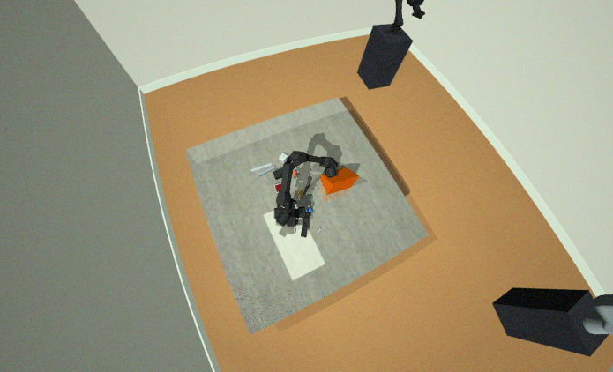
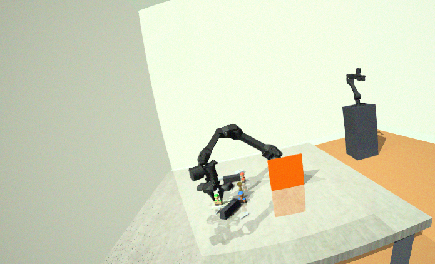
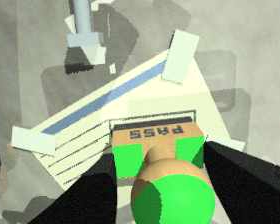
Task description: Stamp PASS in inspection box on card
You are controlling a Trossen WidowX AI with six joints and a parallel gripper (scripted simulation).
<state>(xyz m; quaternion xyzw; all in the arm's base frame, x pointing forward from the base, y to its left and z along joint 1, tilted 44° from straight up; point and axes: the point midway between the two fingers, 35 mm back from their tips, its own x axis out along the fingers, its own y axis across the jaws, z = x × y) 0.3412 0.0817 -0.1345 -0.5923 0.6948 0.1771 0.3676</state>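
Right now the green-knobbed stamp is right at my gripper tip. From my gripper tip the other things lie so: long black block: 90 mm to the left, 70 mm behind, 10 mm below; blue stamp: 130 mm behind, 10 mm to the left; pale card: 30 mm below, 10 mm behind.
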